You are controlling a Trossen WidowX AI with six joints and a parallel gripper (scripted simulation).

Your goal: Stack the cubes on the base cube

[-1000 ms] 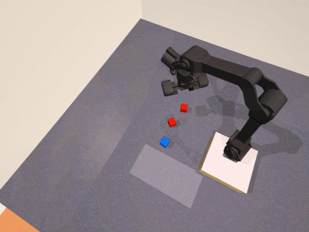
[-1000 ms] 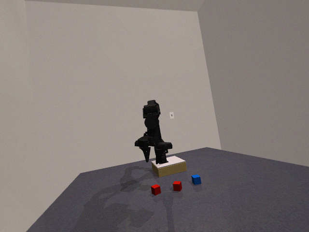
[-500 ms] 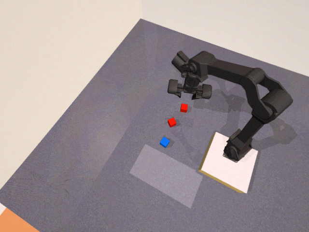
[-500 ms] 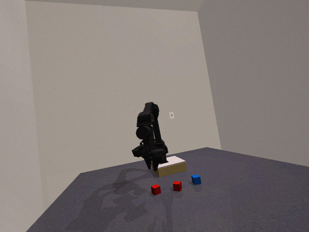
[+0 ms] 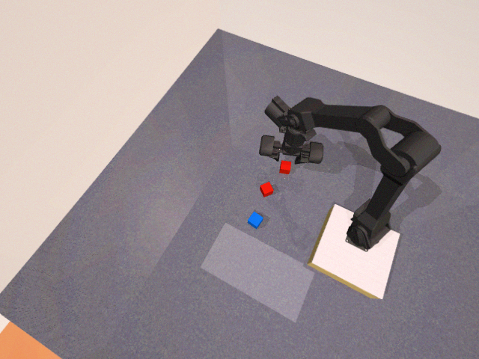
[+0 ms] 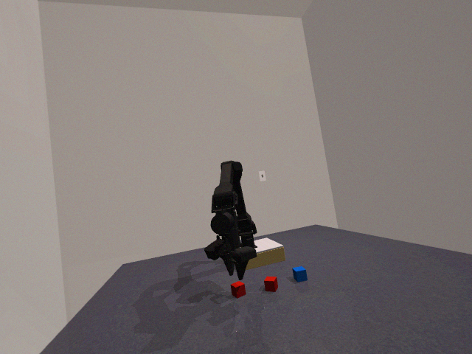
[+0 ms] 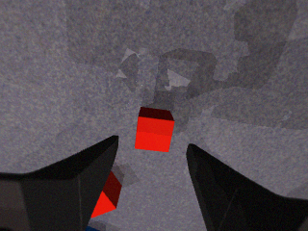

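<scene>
My gripper tip is now 22 cm to the right of the blue cube and 4 cm above it.
</scene>
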